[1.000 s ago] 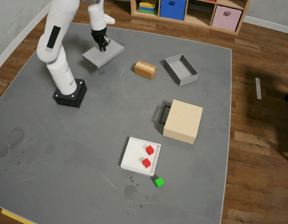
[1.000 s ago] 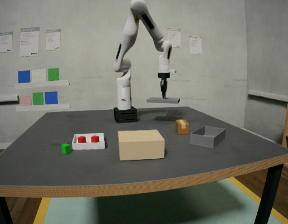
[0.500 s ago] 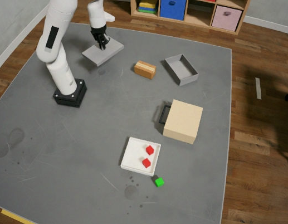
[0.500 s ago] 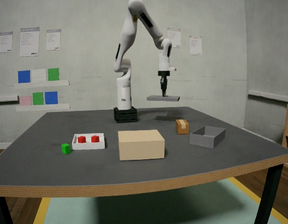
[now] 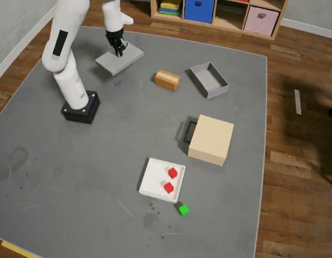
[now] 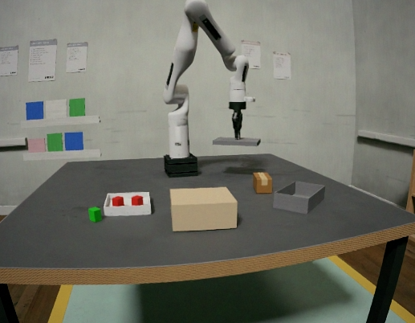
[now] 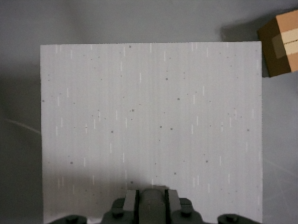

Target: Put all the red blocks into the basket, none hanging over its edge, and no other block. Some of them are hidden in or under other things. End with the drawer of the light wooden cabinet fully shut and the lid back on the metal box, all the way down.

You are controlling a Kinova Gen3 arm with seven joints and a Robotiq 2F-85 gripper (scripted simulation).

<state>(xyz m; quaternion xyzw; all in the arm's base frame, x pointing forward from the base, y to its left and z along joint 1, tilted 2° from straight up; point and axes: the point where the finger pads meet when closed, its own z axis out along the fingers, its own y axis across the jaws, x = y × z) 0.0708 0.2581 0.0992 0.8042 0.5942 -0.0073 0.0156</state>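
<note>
My hand is 39 cm short of the metal box, 17 cm to the right of it and 16 cm above it. The rest, counted from my hand: blue block 19 cm ahead, 7 cm to the left, 17 cm below; then cardboard box 21 cm ahead, 7 cm to the left, 15 cm below; then lid 3 cm below.
</note>
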